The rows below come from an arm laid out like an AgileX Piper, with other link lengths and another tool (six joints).
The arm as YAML. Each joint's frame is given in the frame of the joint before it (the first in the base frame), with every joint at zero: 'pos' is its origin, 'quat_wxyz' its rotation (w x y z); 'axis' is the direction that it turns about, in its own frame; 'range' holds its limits. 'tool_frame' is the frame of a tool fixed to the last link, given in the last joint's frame.
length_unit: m
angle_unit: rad
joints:
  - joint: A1
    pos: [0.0, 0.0, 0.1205]
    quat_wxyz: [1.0, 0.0, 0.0, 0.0]
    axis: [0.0, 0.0, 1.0]
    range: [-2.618, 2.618]
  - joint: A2
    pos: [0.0, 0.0, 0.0]
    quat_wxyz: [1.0, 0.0, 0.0, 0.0]
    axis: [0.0, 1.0, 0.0]
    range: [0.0, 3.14]
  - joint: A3
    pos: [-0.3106, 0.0, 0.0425]
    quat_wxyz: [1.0, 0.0, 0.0, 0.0]
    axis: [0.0, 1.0, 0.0]
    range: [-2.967, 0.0]
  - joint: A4
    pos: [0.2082, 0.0, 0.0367]
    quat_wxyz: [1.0, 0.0, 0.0, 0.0]
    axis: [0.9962, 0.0, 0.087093]
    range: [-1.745, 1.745]
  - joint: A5
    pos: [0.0, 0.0, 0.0]
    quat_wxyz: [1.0, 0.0, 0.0, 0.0]
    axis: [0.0, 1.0, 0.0]
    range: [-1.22, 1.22]
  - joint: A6
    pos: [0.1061, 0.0, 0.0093]
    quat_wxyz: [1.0, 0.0, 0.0, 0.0]
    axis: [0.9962, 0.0, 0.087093]
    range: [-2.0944, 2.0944]
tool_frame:
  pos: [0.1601, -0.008, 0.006]
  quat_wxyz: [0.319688, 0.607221, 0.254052, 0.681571]
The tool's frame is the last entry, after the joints.
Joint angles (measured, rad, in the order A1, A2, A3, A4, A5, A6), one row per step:
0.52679 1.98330 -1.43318 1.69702 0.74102 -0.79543
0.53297 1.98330 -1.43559 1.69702 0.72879 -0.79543
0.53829 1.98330 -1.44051 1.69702 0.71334 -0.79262
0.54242 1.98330 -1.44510 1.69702 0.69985 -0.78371
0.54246 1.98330 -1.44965 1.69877 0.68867 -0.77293
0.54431 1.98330 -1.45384 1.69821 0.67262 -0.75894
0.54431 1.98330 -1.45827 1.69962 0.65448 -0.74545
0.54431 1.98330 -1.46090 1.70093 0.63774 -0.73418
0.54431 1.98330 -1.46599 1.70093 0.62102 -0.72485
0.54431 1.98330 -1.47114 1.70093 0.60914 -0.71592
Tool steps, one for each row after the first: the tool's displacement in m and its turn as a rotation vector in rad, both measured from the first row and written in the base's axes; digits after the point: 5 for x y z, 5 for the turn. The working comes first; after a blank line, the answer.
Tool pose at each row, in the base's axes (x y z in m, rotation vector in rad; the steps are taken from these numbers as rounded here):
0.37750 0.42754 0.23282 -1.79739 -0.86986 -1.07309
0.37796 0.42891 0.23249 -1.80236 -0.87100 -1.07840
0.37982 0.42984 0.23283 -1.80953 -0.86798 -1.08666
0.38163 0.43049 0.23330 -1.81770 -0.85867 -1.09014
0.38477 0.42985 0.23428 -1.82648 -0.84285 -1.09361
0.38798 0.42928 0.23435 -1.83971 -0.82601 -1.09625
0.39261 0.42780 0.23464 -1.85481 -0.80471 -1.10185
0.39669 0.42624 0.23437 -1.86931 -0.78568 -1.10643
0.40099 0.42477 0.23491 -1.88141 -0.77011 -1.11482
0.40422 0.42383 0.23595 -1.88916 -0.75680 -1.12076

0.00046 0.00137 -0.00033 -0.00422 -0.00348 -0.00468
0.00232 0.00230 0.00001 -0.00776 -0.00689 -0.01383
0.00413 0.00295 0.00048 -0.00881 -0.00412 -0.02403
0.00727 0.00231 0.00146 -0.00687 0.00151 -0.03753
0.01048 0.00174 0.00153 -0.00787 0.00872 -0.05345
0.01511 0.00026 0.00182 -0.00800 0.01594 -0.07386
0.01919 -0.00130 0.00155 -0.00904 0.02273 -0.09245
0.02349 -0.00277 0.00209 -0.01009 0.02502 -0.11002
0.02672 -0.00371 0.00313 -0.00909 0.02747 -0.12313

